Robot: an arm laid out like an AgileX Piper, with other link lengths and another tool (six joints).
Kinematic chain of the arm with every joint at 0, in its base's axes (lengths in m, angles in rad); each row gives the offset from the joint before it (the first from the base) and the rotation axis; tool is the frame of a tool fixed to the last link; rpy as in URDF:
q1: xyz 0 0 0.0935 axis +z
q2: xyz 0 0 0 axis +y
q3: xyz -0.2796 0 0.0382 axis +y
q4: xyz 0.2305 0 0.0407 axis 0.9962 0 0.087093
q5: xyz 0 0 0 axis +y
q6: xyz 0.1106 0 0.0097 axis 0.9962 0 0.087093
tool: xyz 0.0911 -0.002 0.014 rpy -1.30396 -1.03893 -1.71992
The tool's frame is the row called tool.
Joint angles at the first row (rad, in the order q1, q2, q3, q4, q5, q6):
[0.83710, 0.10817, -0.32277, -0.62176, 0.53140, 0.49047]
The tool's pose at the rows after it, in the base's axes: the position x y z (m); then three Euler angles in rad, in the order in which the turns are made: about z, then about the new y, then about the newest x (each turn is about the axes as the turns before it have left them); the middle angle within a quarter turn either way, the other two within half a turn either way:
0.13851 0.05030 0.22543 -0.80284 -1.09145 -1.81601
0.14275 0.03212 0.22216 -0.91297 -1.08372 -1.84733
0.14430 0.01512 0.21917 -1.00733 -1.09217 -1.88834
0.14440 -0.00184 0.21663 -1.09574 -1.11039 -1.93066
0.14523 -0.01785 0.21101 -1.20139 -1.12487 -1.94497
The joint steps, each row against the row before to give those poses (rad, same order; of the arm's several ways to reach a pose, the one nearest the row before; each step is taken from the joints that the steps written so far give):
[-0.09905, -0.00002, 0.00000, 0.06528, -0.00118, -0.02448]
[-0.16718, 0.00003, 0.00000, 0.06636, -0.00001, -0.05922]
[-0.17633, -0.00003, 0.00001, 0.08883, -0.00409, -0.09907]
[-0.16364, 0.00003, 0.00193, 0.06658, -0.00303, -0.08808]
[-0.14284, 0.00001, 0.02607, 0.02573, -0.03135, -0.03870]

